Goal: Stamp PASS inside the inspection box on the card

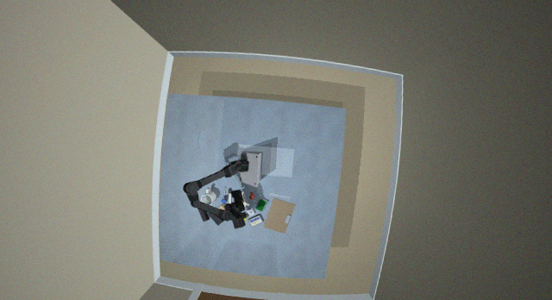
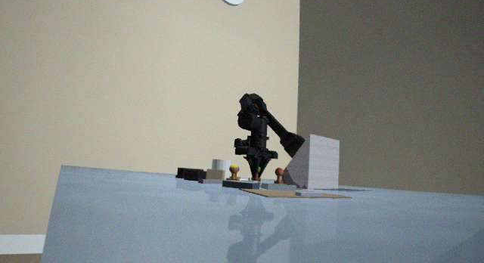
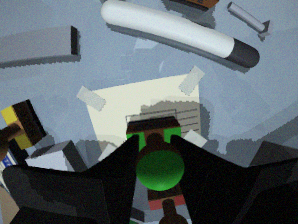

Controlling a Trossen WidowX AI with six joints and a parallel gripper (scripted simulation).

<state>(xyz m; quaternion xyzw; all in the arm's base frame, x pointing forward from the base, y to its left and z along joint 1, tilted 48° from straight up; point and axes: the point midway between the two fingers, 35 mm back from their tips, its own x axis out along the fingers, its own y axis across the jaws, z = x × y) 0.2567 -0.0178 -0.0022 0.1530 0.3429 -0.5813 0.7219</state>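
The green-knobbed stamp lies right at my gripper tip. Also, from my gripper tip: white inspection card 3 cm below, 1 cm ahead; red-knobbed stamp 7 cm to the left, 4 cm behind, 1 cm below; white marker 9 cm to the right, 2 cm below, 2 cm behind.
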